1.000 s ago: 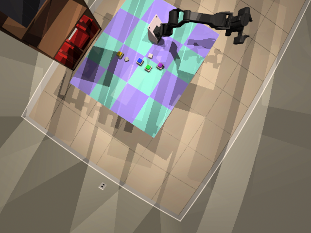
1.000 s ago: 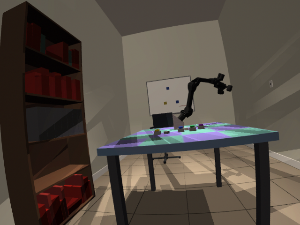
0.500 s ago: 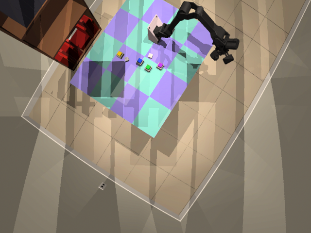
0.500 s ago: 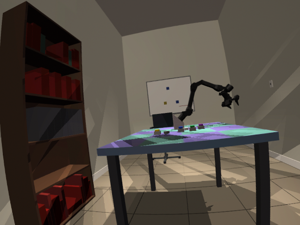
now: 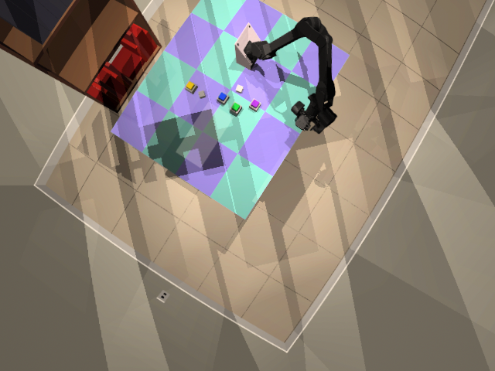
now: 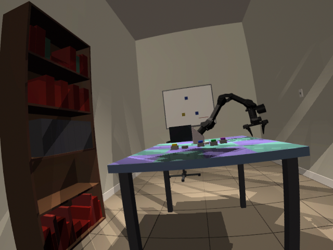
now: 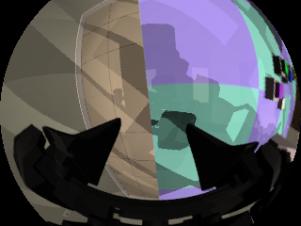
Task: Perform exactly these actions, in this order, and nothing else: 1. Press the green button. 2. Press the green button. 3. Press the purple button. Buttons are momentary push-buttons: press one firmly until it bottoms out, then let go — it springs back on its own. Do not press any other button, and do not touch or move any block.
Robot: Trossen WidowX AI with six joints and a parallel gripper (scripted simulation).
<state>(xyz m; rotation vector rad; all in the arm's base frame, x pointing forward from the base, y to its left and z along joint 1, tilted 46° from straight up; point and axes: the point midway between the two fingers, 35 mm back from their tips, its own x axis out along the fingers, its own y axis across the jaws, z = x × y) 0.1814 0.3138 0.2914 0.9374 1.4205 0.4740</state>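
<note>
My gripper tip is now 360 mm to the left of the green button, 100 mm short of it and 10 mm below it. From my gripper tip the other things lie so: blue button 450 mm to the right, 80 mm ahead, 10 mm above; white block 400 mm to the right, 10 mm below, 10 mm behind; purple button 280 mm to the right, 30 mm ahead, 10 mm above.
</note>
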